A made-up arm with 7 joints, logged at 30 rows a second.
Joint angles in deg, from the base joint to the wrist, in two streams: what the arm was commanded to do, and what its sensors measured. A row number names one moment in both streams.
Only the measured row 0 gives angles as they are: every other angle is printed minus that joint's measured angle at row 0.
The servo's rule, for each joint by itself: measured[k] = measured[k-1] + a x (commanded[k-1-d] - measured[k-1]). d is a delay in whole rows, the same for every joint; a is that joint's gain. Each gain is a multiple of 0.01, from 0.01 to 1. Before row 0 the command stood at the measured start. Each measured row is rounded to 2 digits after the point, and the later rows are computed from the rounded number. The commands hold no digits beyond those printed.
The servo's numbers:
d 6
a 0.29 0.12 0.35 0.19 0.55 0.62 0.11
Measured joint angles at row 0: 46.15 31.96 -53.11 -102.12 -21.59 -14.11 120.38
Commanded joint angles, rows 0 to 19: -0.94 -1.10 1.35 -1.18 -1.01 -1.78 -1.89; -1.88 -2.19 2.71 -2.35 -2.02 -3.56 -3.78; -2.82 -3.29 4.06 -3.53 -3.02 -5.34 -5.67; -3.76 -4.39 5.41 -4.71 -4.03 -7.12 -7.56; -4.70 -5.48 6.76 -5.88 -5.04 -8.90 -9.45; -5.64 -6.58 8.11 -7.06 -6.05 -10.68 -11.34; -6.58 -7.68 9.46 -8.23 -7.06 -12.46 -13.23; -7.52 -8.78 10.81 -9.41 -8.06 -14.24 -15.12; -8.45 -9.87 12.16 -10.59 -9.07 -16.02 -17.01; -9.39 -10.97 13.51 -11.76 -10.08 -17.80 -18.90; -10.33 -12.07 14.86 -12.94 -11.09 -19.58 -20.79; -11.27 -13.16 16.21 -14.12 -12.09 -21.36 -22.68; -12.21 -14.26 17.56 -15.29 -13.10 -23.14 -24.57; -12.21 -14.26 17.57 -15.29 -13.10 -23.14 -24.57; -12.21 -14.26 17.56 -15.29 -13.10 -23.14 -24.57; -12.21 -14.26 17.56 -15.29 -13.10 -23.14 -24.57; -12.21 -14.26 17.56 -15.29 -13.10 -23.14 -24.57; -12.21 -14.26 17.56 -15.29 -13.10 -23.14 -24.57; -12.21 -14.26 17.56 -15.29 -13.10 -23.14 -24.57; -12.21 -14.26 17.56 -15.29 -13.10 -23.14 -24.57
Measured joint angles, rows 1 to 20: 0.00 0.00 0.00 0.00 0.00 0.00 0.00; 0.00 0.00 0.00 0.00 0.00 0.00 0.00; 0.00 0.00 0.00 0.00 0.00 0.00 0.00; 0.00 0.00 0.00 0.00 0.00 0.00 0.00; 0.00 0.00 0.00 0.00 0.00 0.00 0.00; 0.00 0.00 0.00 0.00 0.00 0.00 0.00; -0.27 -0.13 0.47 -0.22 -0.56 -1.10 -0.21; -0.74 -0.38 1.25 -0.62 -1.36 -2.63 -0.60; -1.34 -0.73 2.23 -1.17 -2.27 -4.31 -1.16; -2.04 -1.17 3.34 -1.84 -3.24 -6.05 -1.86; -2.81 -1.69 4.54 -2.61 -4.23 -7.82 -2.69; -3.63 -2.28 5.79 -3.46 -5.23 -9.59 -3.64; -4.49 -2.93 7.07 -4.37 -6.24 -11.37 -4.69; -5.37 -3.63 8.38 -5.33 -7.24 -13.15 -5.84; -6.26 -4.38 9.70 -6.33 -8.25 -14.93 -7.07; -7.17 -5.17 11.03 -7.36 -9.26 -16.71 -8.37; -8.09 -6.00 12.37 -8.42 -10.27 -18.49 -9.74; -9.01 -6.86 13.71 -9.50 -11.27 -20.27 -11.16; -9.94 -7.75 15.06 -10.60 -12.28 -22.05 -12.64; -10.60 -8.53 15.94 -11.49 -12.73 -22.73 -13.95
